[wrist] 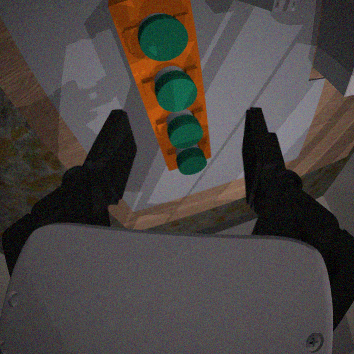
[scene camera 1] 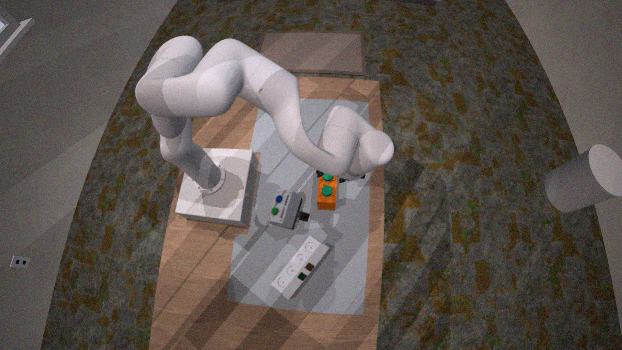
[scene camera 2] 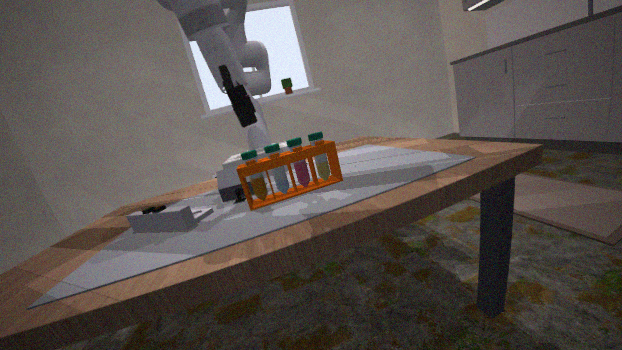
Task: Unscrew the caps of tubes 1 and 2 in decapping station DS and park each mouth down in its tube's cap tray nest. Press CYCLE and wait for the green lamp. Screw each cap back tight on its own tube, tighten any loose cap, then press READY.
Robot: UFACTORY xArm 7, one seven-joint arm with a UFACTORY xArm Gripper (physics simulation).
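Pixels of known places: gripper, between the fingertips: [wrist: 186, 127] [scene camera 1: 329, 175] [scene camera 2: 249, 119]; arm's base, origin of its link: [scene camera 1: 210, 177] [scene camera 2: 261, 149].
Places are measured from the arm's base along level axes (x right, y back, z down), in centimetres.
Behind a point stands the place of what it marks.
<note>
An orange rack [scene camera 1: 326, 201] @(x 0.5, y -42.5, z -0.7 cm) [scene camera 2: 327, 146] @(x -19.5, y -42.9, z -0.1 cm) [wrist: 150, 6] @(x -0.3, y -42.4, z -0.8 cm) holds upright tubes with amber [scene camera 2: 259, 187] @(x -2.6, y -43.5, z 4.6 cm), blue [scene camera 2: 281, 181] @(x -7.5, y -42.9, z 4.8 cm), pink [scene camera 2: 301, 174] @(x -12.3, y -42.2, z 4.6 cm) and yellow [scene camera 2: 323, 167] @(x -17.7, y -41.5, z 4.6 cm) contents. Each tube has a green cap on; the nearest cap [wrist: 164, 37] @(x -2.1, y -42.1, z -3.4 cm) looks largest in the wrist view. My gripper [wrist: 186, 127] @(x -4.8, y -42.5, z -10.0 cm) is open and empty, above the rack, its fingers apart on either side of the row in the wrist view. A white block [scene camera 1: 296, 274] @(x 25.4, y -37.2, z 7.6 cm) with round marks has dark green and brown squares, neither visibly lit. A grey box [scene camera 1: 295, 212] @(x 4.9, y -32.8, z 4.2 cm) has a blue button [scene camera 1: 279, 199] @(x 2.2, y -27.0, z 1.5 cm) and a green button [scene camera 1: 275, 211] @(x 6.5, y -26.6, z 1.5 cm). Their labels are unreadable.
The rack, box and block stand on a grey mat [scene camera 1: 345, 295] @(x 29.5, y -54.9, z 8.7 cm) on the wooden table [scene camera 1: 200, 285] @(x 39.1, y -3.5, z 8.9 cm). The arm's white base [scene camera 1: 235, 200] @(x 6.1, y -12.3, z 0.0 cm) stands left of the box in scene camera 1. A small black piece [scene camera 1: 304, 216] @(x 5.2, y -35.8, z 6.3 cm) sits at the box's side, between box and rack.
</note>
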